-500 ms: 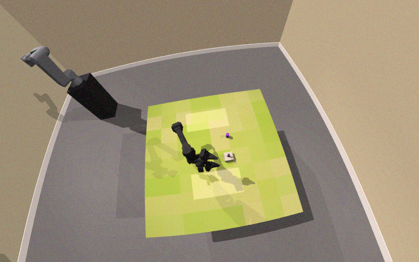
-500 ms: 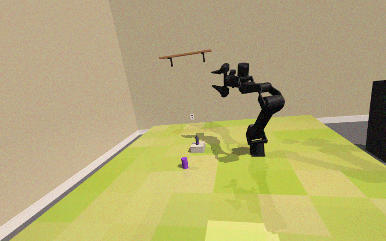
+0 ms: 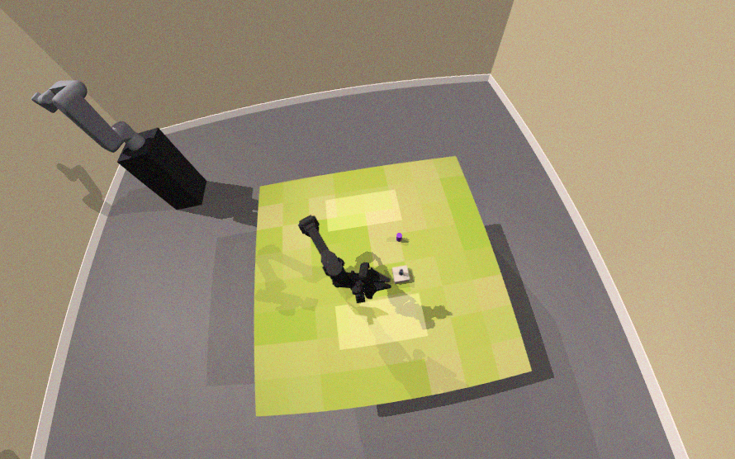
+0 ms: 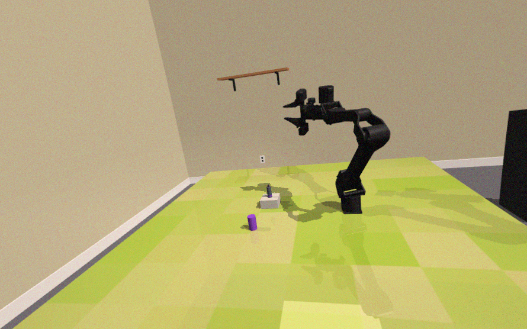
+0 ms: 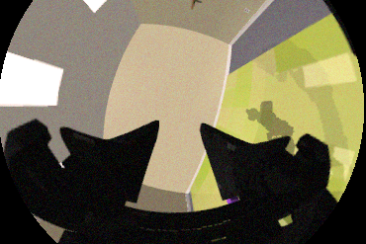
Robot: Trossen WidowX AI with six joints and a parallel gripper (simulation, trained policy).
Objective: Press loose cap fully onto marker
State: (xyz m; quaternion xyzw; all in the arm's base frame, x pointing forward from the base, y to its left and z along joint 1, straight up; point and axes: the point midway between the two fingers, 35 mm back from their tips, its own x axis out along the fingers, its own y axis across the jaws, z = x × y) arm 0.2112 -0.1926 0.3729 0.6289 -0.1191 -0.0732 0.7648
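My gripper tip is 350 mm above the purple cap, 330 mm to the right of it and 110 mm short of it. Round my gripper tip: holder block 360 mm below, 130 mm to the left, 80 mm ahead.
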